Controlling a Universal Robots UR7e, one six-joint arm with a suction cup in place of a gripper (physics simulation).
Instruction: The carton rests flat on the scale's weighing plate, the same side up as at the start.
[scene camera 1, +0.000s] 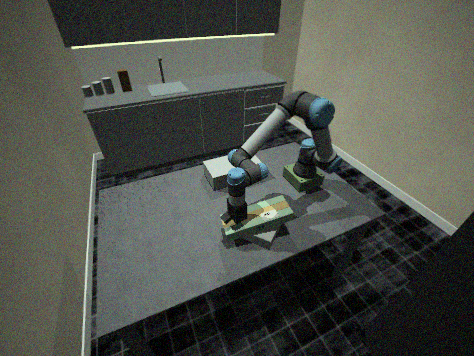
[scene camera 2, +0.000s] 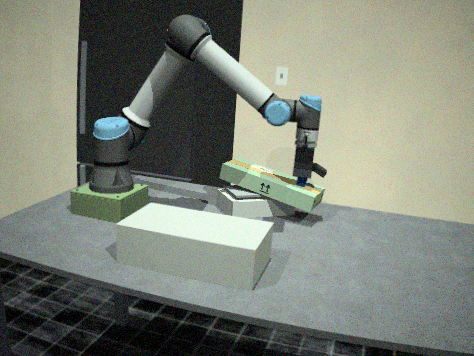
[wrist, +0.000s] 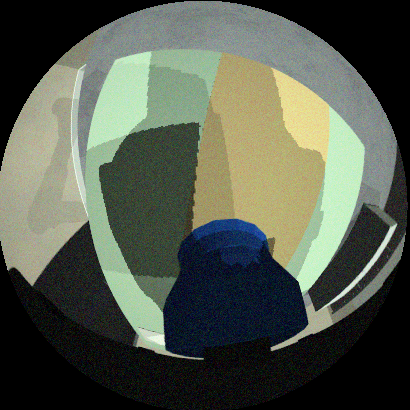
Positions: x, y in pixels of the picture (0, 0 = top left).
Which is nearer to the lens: the light green carton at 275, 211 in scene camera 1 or the white box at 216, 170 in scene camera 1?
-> The light green carton.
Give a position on a light green carton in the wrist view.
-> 179, 137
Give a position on a white box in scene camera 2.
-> At 231, 251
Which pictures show the light green carton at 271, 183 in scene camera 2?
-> Scene camera 1, scene camera 2 and the wrist view: all of them.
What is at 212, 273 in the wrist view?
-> My suction cup.
